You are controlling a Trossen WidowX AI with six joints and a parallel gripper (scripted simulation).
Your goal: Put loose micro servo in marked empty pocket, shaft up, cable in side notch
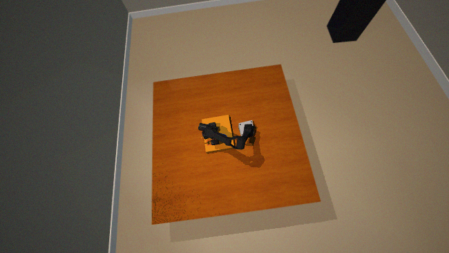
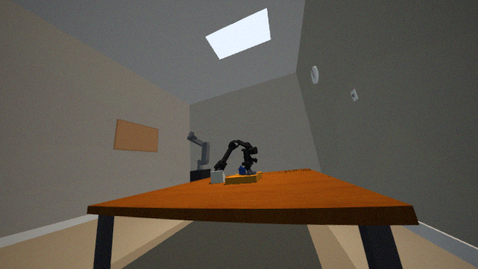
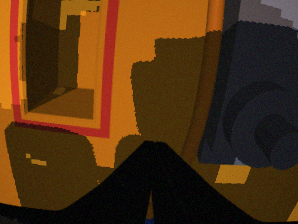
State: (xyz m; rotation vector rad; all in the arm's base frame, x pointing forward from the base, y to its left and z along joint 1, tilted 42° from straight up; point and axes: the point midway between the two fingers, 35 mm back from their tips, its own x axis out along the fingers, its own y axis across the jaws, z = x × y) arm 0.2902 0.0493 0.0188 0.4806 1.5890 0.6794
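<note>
Now: gripper tip 70 mm past the yellow-orange deck, 40 mm to the left of it and 30 mm above it.
</note>
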